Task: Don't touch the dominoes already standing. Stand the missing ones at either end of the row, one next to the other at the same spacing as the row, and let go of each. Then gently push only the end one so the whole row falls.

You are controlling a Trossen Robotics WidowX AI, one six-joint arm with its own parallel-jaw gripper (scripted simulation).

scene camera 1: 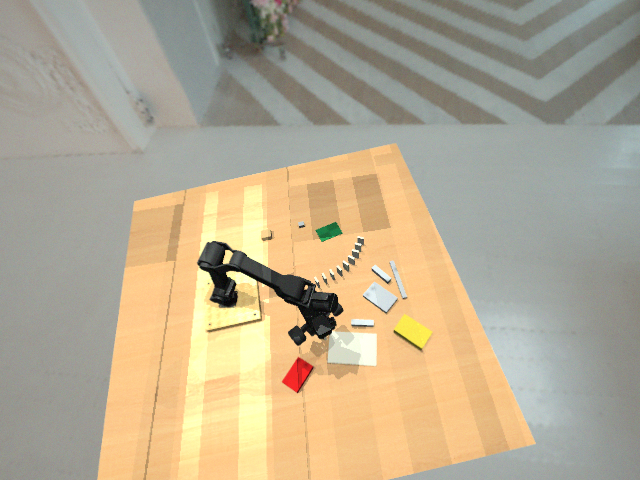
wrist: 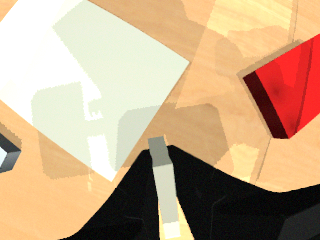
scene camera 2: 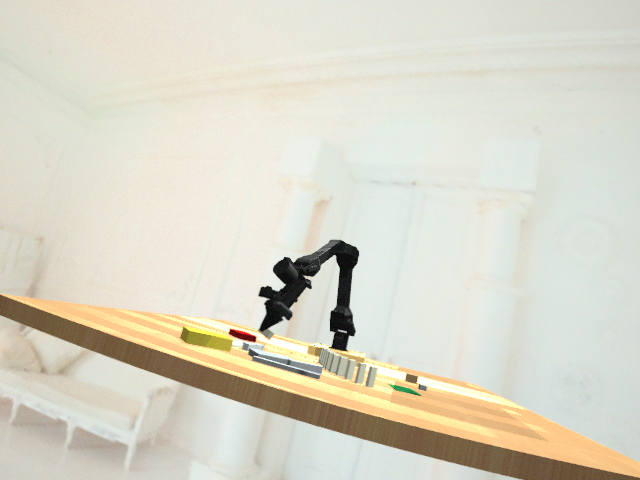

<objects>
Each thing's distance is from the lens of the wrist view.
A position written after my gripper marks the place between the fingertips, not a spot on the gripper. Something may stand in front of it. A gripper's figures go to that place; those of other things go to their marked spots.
my gripper [wrist: 158, 155]: 10 cm
domino [wrist: 162, 166]: 8 cm
white sheet [wrist: 91, 83]: 15 cm
The marked spots on the domino and the white sheet are 9 cm apart.
</objects>
